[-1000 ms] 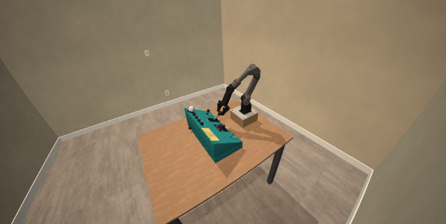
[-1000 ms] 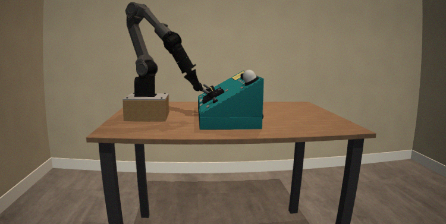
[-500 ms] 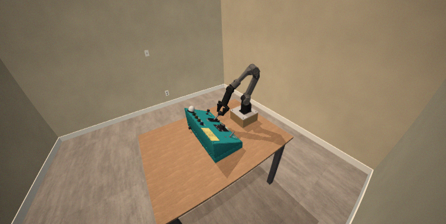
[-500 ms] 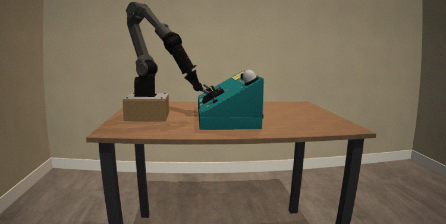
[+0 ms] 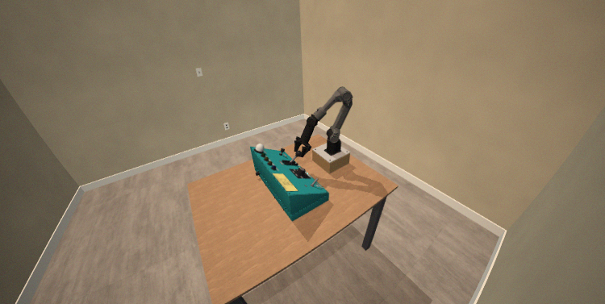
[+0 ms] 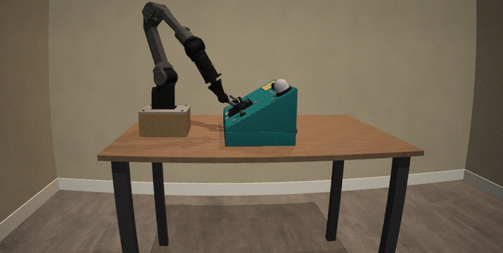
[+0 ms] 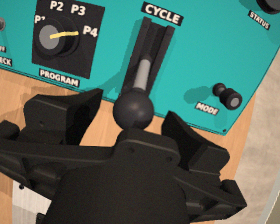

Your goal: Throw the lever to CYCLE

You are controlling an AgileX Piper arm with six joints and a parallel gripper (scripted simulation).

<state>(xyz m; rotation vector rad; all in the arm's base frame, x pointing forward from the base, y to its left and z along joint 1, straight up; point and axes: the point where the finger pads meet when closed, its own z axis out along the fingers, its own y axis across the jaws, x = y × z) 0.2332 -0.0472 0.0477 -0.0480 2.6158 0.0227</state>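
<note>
The teal console is 9 cm ahead of my hand, 6 cm to the left of it and 5 cm below it. The rest, counted from my hand: rotary selector (11 cm to the left, 6 cm ahead, 3 cm below); then toggle (24 cm to the left, 5 cm ahead, 3 cm below).
</note>
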